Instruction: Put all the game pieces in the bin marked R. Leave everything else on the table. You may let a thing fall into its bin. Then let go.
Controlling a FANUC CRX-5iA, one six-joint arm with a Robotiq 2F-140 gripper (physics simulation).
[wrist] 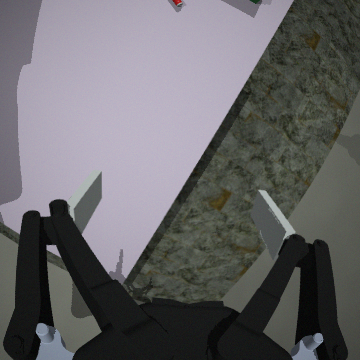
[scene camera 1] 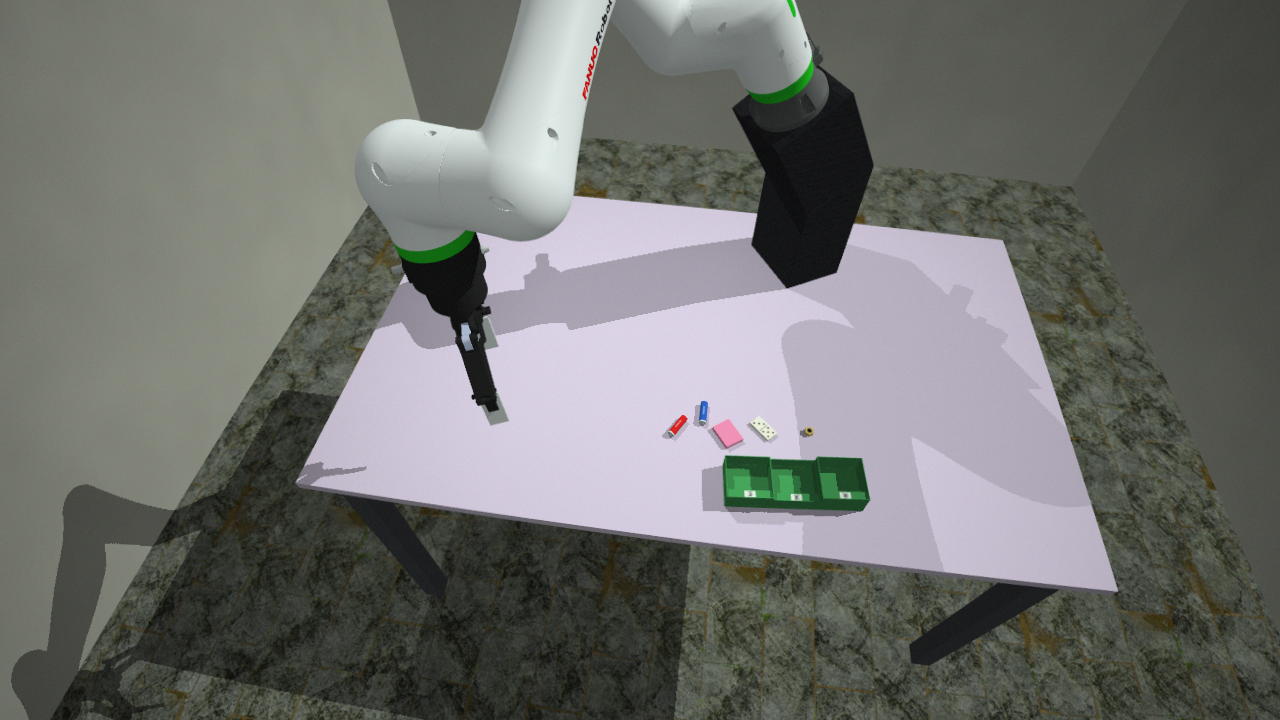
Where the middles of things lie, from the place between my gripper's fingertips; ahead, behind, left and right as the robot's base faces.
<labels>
My gripper is now 80 mm past the green three-compartment bin (scene camera 1: 828, 483), 490 mm to the right of it and 270 mm above it.
</labels>
